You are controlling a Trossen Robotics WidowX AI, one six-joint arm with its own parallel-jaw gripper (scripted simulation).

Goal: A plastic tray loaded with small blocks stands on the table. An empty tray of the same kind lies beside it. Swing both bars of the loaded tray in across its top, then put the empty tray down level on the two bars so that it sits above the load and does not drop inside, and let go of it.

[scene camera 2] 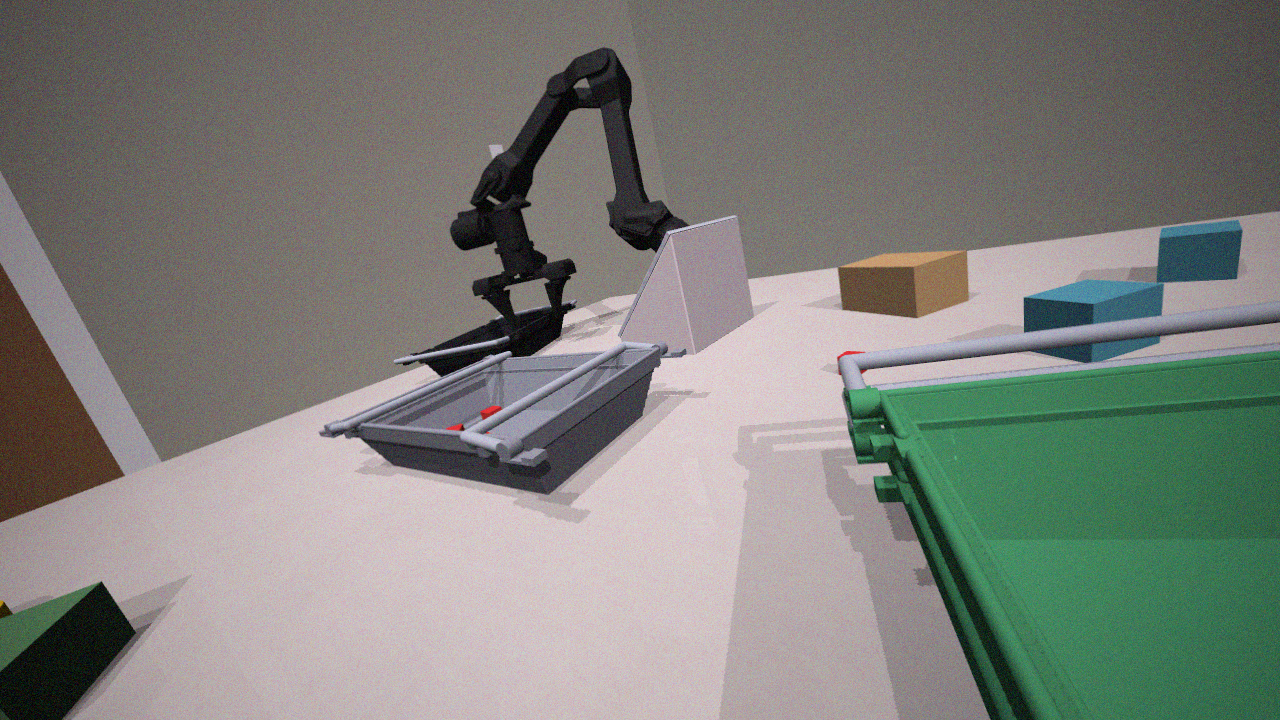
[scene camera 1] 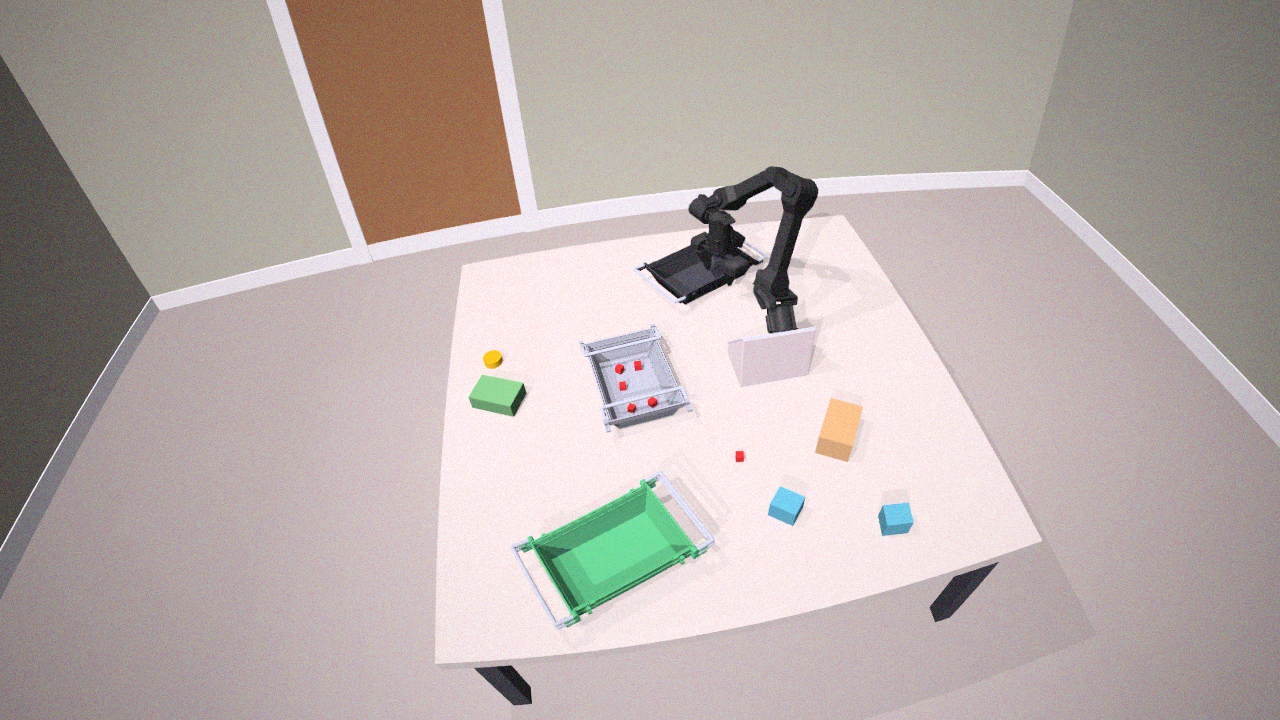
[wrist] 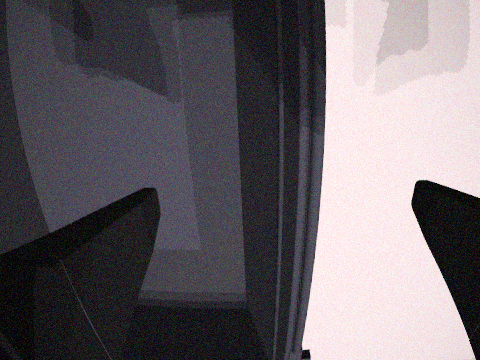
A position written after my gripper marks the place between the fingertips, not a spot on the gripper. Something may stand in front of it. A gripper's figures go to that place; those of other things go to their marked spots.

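Scene:
My gripper (scene camera 1: 718, 277), 177 cm from the lens. Orange block (scene camera 1: 836, 439), 138 cm from the lens, nearest to it of the things named here. Green block (scene camera 1: 497, 395), 154 cm from the lens. Black tray (scene camera 1: 682, 273), 186 cm from the lens. Marked spots on green block and black tray: 67 cm apart.

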